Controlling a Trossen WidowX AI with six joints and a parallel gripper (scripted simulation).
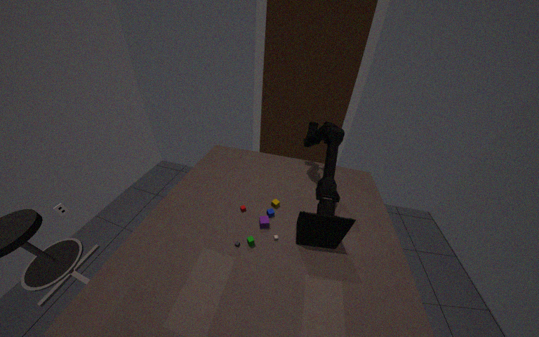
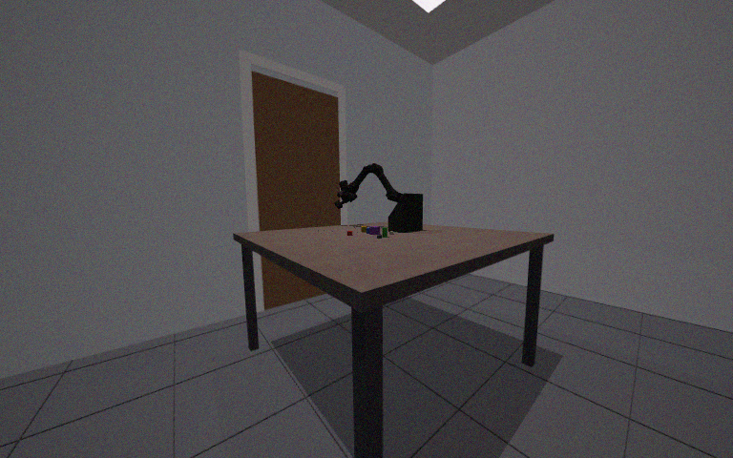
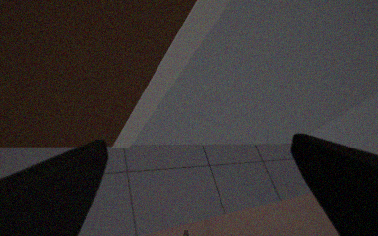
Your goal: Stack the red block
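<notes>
Now: gripper tip 440 mm short of the red block, 570 mm to the right of it and 160 mm above it. Also, from my gripper tip: blue block 300 mm ahead, 580 mm to the left, 150 mm below; yellow block 280 mm ahead, 510 mm to the left, 150 mm below; purple block 320 mm ahead, 640 mm to the left, 150 mm below.
</notes>
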